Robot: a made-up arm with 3 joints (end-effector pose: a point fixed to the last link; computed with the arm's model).
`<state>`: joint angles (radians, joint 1 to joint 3).
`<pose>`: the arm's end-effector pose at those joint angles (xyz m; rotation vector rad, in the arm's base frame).
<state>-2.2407 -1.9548 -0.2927</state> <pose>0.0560 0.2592 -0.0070 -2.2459 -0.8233 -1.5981</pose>
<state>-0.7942 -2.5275 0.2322</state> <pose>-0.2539 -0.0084 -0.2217 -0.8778 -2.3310 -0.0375</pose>
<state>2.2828 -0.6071 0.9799</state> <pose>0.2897 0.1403 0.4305 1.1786 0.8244 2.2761</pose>
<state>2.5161 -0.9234 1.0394</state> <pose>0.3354 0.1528 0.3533 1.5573 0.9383 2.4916</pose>
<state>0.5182 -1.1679 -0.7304</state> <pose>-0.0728 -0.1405 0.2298 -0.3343 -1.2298 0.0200</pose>
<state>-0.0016 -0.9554 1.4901</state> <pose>-0.1548 -0.3808 0.3179 1.3656 -0.7679 0.7061</pose>
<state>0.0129 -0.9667 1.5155</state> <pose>-0.1493 -0.3858 0.3131 1.3924 -0.7607 0.7377</pose>
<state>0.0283 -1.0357 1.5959</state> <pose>-0.1497 -0.3963 0.2893 1.4523 -0.7802 0.8408</pose>
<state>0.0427 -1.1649 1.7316</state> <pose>-0.1510 -0.4104 0.2460 1.5348 -0.8176 1.0265</pose>
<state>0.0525 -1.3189 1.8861</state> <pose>-0.1465 -0.4217 0.1966 1.6037 -0.8475 1.2552</pose>
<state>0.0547 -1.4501 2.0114</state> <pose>-0.1388 -0.4268 0.1578 1.6342 -0.8602 1.4540</pose>
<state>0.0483 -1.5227 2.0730</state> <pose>-0.1367 -0.4273 0.1381 1.6320 -0.8690 1.5574</pose>
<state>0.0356 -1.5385 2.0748</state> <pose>-0.1428 -0.4256 0.1340 1.6149 -0.8855 1.5647</pose>
